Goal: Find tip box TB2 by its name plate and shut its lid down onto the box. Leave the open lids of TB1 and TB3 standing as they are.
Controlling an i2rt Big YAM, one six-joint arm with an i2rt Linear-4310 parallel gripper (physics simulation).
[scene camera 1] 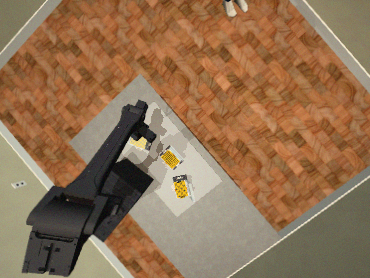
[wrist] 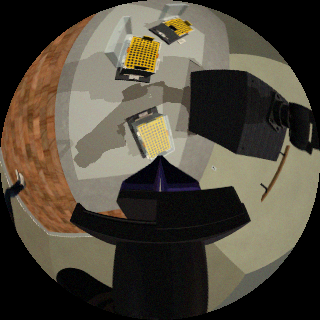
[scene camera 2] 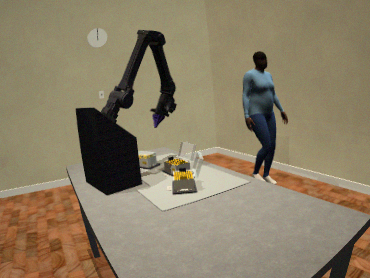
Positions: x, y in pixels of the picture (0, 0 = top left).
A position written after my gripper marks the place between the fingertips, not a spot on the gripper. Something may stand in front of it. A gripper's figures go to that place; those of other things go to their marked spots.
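Labels:
My gripper (wrist: 159, 159), 13 cm from the lens. A lid (wrist: 117, 44), 27 cm from the lens. A box (wrist: 142, 52), 31 cm from the lens. Marked spots on box and lid, 8 cm apart.

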